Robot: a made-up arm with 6 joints.
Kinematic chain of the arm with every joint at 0, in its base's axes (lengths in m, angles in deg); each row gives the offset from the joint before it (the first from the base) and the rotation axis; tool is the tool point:
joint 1: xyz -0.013 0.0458 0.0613 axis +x
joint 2: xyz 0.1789 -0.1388 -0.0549 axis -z
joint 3: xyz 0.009 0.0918 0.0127 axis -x
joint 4: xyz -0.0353 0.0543 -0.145 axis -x
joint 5: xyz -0.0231 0 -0.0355 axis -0.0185 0.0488 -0.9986
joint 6: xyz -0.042 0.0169 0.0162 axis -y
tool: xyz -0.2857 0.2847 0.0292
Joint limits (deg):
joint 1: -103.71..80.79
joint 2: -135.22..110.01
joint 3: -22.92..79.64
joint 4: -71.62..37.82
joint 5: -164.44..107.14
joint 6: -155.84..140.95
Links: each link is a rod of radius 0.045 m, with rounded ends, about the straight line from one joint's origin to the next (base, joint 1, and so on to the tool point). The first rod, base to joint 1, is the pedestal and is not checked.
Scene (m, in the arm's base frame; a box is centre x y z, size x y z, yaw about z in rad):
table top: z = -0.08
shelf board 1: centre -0.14 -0.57 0 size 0.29 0.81 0.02 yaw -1.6
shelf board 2: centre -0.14 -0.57 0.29 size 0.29 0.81 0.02 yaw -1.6
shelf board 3: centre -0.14 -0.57 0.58 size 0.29 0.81 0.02 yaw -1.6
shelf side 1: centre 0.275 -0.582 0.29 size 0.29 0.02 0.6 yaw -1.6
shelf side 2: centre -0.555 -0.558 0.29 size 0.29 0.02 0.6 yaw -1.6
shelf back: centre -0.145 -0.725 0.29 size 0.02 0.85 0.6 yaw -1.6
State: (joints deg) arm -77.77 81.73 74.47 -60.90 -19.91 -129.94
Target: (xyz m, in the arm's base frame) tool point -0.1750 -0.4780 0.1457
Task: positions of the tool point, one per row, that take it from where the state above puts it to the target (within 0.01 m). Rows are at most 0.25 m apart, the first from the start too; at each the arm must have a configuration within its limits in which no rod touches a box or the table.
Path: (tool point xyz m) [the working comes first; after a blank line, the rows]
Joints at the target: -47.83 -0.86 44.13 -71.62 -91.44 -5.94
Straight joint move there: touches the table top.

1: 0.4687 0.0836 0.2327
2: 0.3966 0.1558 0.3042
3: 0.3086 0.1909 0.3601
4: 0.2357 0.1850 0.4099
5: 0.2875 0.2108 0.2838
6: 0.2805 0.2285 0.1391
7: 0.1795 0.2399 0.0261
8: 0.0099 0.2282 0.0047
9: -0.1779 0.1319 0.0869
10: -0.2780 -0.0571 0.1727
11: -0.2691 -0.2841 0.2032
12: -0.1750 -0.4780 0.1457

